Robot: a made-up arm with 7 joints. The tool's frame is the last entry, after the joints. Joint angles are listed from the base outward.
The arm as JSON. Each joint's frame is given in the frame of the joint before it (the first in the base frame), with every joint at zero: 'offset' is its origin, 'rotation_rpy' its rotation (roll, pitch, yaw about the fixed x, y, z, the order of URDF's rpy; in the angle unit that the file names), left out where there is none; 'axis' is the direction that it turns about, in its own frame. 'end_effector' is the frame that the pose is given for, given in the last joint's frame.
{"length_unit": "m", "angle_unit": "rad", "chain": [
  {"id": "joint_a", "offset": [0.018, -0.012, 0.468], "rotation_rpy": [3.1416, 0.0, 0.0], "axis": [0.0, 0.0, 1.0]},
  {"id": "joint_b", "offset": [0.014, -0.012, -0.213], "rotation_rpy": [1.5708, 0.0, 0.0], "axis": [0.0, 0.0, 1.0]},
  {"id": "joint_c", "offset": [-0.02, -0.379, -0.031], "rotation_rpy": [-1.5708, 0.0, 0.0], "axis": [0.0, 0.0, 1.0]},
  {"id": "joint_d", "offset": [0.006, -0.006, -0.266], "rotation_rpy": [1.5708, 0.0, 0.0], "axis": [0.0, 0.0, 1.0]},
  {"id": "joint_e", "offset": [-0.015, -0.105, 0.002], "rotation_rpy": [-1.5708, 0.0, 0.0], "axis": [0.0, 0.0, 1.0]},
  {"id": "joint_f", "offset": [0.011, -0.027, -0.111], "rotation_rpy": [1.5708, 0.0, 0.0], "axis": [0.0, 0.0, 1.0]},
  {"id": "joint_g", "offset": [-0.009, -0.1, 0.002], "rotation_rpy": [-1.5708, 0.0, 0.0], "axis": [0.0, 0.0, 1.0]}
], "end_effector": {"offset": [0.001, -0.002, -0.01], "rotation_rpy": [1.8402, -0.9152, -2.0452]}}
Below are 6 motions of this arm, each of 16 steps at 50 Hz.
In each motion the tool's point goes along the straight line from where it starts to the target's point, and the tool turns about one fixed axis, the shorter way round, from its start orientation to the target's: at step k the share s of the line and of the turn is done. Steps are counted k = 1, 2, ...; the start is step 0. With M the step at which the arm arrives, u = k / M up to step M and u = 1 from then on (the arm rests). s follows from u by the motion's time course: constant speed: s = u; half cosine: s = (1 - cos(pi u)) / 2; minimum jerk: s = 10 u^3 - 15 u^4 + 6 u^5.
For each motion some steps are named. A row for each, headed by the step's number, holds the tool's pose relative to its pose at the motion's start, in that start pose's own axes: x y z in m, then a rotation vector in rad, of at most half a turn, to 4 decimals.
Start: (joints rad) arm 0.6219 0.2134 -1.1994 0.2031 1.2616 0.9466 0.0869
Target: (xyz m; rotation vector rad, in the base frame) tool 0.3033 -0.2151 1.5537 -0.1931 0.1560 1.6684
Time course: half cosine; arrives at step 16
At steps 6, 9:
6: -0.0230 0.0039 -0.0051 0.0334 0.0207 -0.0747
9: -0.0445 0.0076 -0.0098 0.0647 0.0402 -0.1446

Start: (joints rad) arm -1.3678 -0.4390 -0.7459 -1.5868 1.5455 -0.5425 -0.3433
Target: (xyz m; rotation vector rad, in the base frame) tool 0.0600 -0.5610 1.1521 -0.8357 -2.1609 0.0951
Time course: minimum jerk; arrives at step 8
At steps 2, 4, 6, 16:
2: 0.0010 -0.0015 0.0021 -0.0098 0.0007 0.0073
4: 0.0050 -0.0071 0.0103 -0.0472 0.0032 0.0351
6: 0.0089 -0.0127 0.0184 -0.0846 0.0057 0.0629
16: 0.0099 -0.0142 0.0205 -0.0944 0.0064 0.0701

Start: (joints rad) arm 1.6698 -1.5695 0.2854 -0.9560 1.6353 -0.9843 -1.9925
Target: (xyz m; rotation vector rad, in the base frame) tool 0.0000 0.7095 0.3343 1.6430 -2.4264 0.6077
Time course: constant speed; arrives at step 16
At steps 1, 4, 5, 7, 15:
1: 0.0092 0.0116 0.0096 0.0046 0.0062 -0.0140
4: 0.0369 0.0465 0.0382 0.0186 0.0249 -0.0558
5: 0.0461 0.0582 0.0478 0.0232 0.0311 -0.0698
7: 0.0645 0.0814 0.0669 0.0325 0.0435 -0.0977
15: 0.1383 0.1745 0.1433 0.0696 0.0933 -0.2094

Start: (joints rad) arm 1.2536 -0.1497 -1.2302 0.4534 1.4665 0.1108 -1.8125
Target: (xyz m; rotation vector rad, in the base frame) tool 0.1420 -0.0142 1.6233 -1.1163 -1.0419 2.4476
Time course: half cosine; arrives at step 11
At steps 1, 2, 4, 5, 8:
1: -0.0017 0.0018 0.0011 -0.0008 0.0007 -0.0008
2: -0.0066 0.0070 0.0043 -0.0031 0.0028 -0.0032
4: -0.0244 0.0258 0.0158 -0.0113 0.0102 -0.0117
5: -0.0358 0.0378 0.0232 -0.0166 0.0149 -0.0171
8: -0.0690 0.0729 0.0448 -0.0321 0.0288 -0.0331

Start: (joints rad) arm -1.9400 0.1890 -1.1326 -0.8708 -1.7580 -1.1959 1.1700
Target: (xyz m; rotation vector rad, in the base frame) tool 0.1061 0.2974 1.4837 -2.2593 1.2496 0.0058
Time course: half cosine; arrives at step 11
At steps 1, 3, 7, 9, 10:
1: -0.0025 0.0007 -0.0001 0.0031 -0.0015 -0.0030
3: -0.0216 0.0061 -0.0008 0.0265 -0.0124 -0.0258
7: -0.0887 0.0252 -0.0033 0.1088 -0.0507 -0.1060
9: -0.1153 0.0328 -0.0043 0.1415 -0.0659 -0.1379
10: -0.1227 0.0349 -0.0046 0.1506 -0.0702 -0.1467

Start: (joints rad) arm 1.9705 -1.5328 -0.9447 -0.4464 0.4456 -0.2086 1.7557
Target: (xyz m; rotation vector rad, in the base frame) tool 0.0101 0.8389 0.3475 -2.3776 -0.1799 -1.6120
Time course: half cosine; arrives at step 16
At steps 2, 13, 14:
2: -0.0100 0.0082 -0.0025 0.0143 0.0068 -0.0210
13: -0.2397 0.1970 -0.0599 0.3443 0.1627 -0.5046
14: -0.2518 0.2069 -0.0629 0.3617 0.1709 -0.5301

